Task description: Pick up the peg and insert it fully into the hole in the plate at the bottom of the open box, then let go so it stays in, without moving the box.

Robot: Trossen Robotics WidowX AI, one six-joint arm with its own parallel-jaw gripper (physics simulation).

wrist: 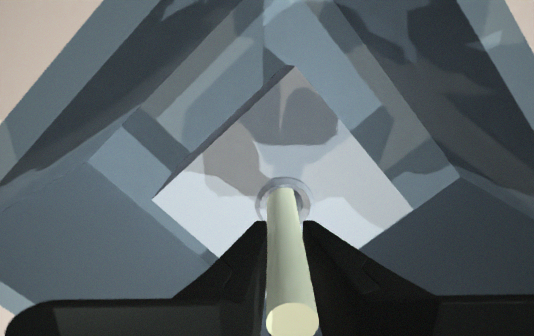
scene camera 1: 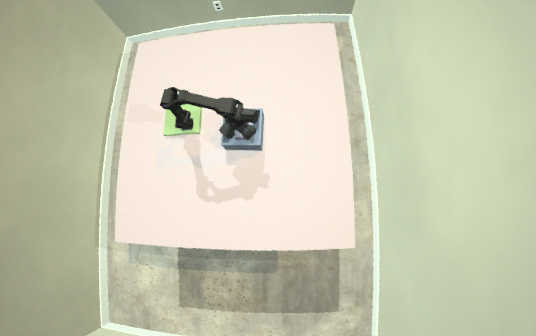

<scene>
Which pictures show the blue-grey box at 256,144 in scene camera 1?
The wrist view and scene camera 1: all of them.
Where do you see a blue-grey box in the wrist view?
433,99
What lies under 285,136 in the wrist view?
A square plate.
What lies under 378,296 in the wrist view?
The gripper.
</scene>
